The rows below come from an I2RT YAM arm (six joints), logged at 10 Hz.
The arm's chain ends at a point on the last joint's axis. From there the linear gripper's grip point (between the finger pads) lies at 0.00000 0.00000 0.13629 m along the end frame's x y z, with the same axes.
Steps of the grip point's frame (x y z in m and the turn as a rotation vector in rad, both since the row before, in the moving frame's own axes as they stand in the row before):
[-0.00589 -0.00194 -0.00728 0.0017 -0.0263 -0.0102]
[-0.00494 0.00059 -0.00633 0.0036 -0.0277 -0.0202]
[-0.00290 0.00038 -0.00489 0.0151 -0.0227 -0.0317]
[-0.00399 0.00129 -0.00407 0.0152 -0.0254 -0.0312]
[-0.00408 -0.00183 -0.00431 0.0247 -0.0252 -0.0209]
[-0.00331 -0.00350 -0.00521 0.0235 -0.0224 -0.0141]
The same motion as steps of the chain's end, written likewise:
[-0.00230 -0.00173 -0.00723 0.0017 -0.0263 -0.0102]
[-0.00116 0.00104 -0.00628 0.0036 -0.0277 -0.0202]
[0.00023 0.00239 -0.00484 0.0151 -0.0227 -0.0317]
[-0.00050 0.00331 -0.00401 0.0152 -0.0254 -0.0312]
[-0.00061 0.00150 -0.00423 0.0247 -0.0252 -0.0209]
[-0.00024 -0.00032 -0.00514 0.0235 -0.0224 -0.0141]

